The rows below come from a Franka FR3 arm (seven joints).
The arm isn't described. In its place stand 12 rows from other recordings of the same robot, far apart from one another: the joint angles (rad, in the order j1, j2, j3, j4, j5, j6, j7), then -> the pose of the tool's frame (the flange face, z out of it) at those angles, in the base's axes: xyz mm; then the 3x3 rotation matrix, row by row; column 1 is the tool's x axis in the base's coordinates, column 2 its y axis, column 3 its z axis.
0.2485, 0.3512, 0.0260, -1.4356, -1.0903, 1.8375, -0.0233 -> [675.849 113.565 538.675], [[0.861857 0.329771 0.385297], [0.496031 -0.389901 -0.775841], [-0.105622 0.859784 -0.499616]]
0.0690, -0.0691, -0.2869, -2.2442, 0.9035, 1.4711, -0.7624 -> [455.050 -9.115 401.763], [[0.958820 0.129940 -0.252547], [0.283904 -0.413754 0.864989], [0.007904 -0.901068 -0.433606]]
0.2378, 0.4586, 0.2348, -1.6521, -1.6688, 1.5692, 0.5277 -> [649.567 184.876 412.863], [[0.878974 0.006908 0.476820], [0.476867 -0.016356 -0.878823], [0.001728 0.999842 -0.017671]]
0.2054, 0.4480, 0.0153, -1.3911, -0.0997, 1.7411, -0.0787 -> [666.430 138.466 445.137], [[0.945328 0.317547 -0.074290], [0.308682 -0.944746 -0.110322], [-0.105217 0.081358 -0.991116]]
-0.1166, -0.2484, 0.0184, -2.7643, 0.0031, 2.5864, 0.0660 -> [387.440 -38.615 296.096], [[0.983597 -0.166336 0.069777], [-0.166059 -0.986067 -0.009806], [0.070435 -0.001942 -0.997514]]
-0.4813, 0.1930, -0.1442, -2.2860, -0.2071, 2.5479, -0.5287 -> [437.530 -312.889 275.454], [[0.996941 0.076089 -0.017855], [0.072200 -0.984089 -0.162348], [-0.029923 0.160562 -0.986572]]
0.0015, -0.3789, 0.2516, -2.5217, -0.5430, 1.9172, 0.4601 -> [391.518 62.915 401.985], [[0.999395 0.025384 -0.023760], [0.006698 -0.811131 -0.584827], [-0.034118 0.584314 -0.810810]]
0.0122, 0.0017, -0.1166, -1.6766, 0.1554, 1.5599, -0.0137 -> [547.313 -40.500 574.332], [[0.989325 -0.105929 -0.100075], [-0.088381 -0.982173 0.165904], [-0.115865 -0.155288 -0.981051]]
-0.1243, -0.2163, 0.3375, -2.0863, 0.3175, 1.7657, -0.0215 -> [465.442 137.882 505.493], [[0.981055 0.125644 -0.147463], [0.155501 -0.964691 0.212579], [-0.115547 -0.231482 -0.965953]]
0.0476, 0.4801, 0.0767, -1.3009, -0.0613, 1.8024, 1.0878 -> [698.490 71.034 471.370], [[0.573803 -0.818592 0.025630], [-0.818357 -0.574310 -0.021456], [0.032283 -0.008663 -0.999441]]
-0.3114, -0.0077, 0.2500, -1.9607, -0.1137, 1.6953, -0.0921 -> [523.572 -42.780 457.525], [[0.963259 0.070189 -0.259242], [0.045874 -0.994061 -0.098684], [-0.264629 0.083166 -0.960757]]
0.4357, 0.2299, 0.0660, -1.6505, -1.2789, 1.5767, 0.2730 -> [592.818 204.317 526.021], [[0.908658 0.161179 0.385179], [0.414945 -0.245859 -0.875999], [-0.046493 0.955811 -0.290282]]
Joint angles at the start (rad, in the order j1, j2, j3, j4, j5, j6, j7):
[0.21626, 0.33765, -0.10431, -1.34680, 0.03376, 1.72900, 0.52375]
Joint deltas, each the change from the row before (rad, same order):
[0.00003, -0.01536, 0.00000, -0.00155, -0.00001, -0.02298, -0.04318]
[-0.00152, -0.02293, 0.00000, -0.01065, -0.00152, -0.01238, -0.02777]
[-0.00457, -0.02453, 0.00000, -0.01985, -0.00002, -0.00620, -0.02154]
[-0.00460, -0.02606, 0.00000, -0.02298, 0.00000, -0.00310, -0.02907]
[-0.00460, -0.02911, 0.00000, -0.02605, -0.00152, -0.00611, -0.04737]
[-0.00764, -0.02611, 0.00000, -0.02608, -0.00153, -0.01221, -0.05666]
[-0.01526, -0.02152, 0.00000, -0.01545, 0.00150, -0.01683, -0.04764]
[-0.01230, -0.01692, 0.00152, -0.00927, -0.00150, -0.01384, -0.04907]
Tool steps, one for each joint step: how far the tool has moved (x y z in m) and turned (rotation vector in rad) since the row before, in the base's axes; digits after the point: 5 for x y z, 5 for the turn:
[-0.00561, -0.00098, 0.00728, -0.00130, 0.00917, 0.04312]
[-0.00661, -0.00258, 0.00874, -0.00025, 0.00016, 0.02604]
[-0.00671, -0.00458, 0.00576, 0.00148, 0.00176, 0.01639]
[-0.00703, -0.00464, 0.00534, 0.00160, 0.00017, 0.02385]
[-0.00834, -0.00493, 0.00531, -0.00043, 0.00283, 0.04227]
[-0.00822, -0.00663, 0.00264, -0.00142, 0.01175, 0.04866]
[-0.00684, -0.01053, 0.00432, 0.00219, 0.01057, 0.03215]
[-0.00552, -0.00769, 0.00461, -0.00017, 0.00567, 0.03839]

